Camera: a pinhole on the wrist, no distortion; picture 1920 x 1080 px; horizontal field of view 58.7 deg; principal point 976.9 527.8 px. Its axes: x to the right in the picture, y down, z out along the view. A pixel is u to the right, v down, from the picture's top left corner.
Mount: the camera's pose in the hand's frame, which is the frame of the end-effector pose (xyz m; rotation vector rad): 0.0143 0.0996 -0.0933 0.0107 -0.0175 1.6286
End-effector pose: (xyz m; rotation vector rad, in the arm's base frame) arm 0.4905 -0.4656 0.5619 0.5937 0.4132 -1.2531
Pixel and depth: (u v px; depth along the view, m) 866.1 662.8 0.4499
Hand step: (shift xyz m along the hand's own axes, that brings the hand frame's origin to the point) -0.0212 0.0603 0.3558
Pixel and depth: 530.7 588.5 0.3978
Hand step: 0.0047 -0.0121 0.3025
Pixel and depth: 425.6 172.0 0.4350
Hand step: 0.1113 -0.0432 0.3396
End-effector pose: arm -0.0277 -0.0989 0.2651 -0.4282 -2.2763 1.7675
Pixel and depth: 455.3 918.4 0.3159
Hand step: -0.0535 -0.0066 0.2205
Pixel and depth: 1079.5 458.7 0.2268
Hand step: 0.0218 0.1097 0.1337
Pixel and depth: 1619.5 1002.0 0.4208
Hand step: -0.1131 0.2434 0.3297
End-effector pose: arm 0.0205 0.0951 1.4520 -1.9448 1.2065 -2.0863
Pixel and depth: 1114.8 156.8 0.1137
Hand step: 0.0380 0.1082 0.0207
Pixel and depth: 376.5 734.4 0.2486
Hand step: -0.0116 0.0061 0.1536
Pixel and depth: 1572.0 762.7 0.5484
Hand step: -0.0742 0.2762 0.4580
